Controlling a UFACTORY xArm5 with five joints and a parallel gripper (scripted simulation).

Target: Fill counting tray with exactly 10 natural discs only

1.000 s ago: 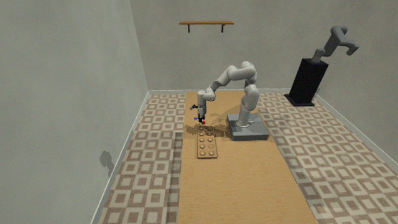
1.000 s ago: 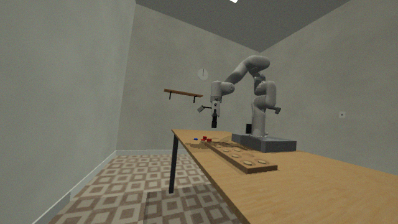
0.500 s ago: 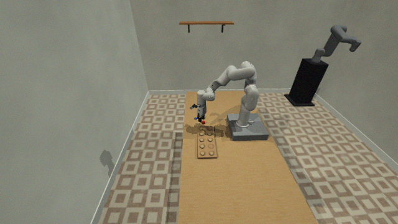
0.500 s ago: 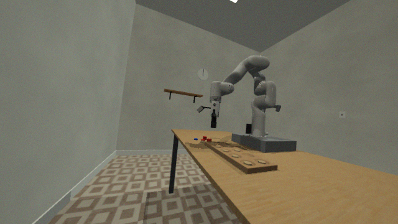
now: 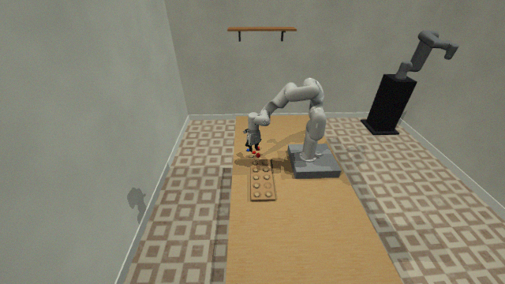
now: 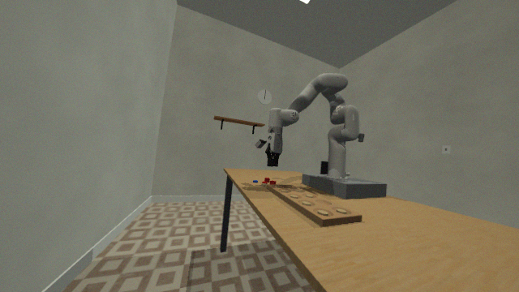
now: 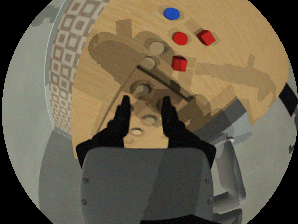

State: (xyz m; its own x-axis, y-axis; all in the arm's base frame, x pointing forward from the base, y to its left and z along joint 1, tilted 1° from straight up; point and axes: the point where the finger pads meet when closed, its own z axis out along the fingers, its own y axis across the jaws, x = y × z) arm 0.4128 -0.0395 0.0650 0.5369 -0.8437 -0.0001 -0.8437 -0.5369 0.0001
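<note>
Now: hand 130 mm above the red disc, 100 mm to the left of it and 10 mm past it. The rest, counted from my hand: wooden counting tray (190 mm to the left, 120 mm below, 50 mm behind); then blue disc (130 mm to the right, 130 mm below, 40 mm ahead).
</note>
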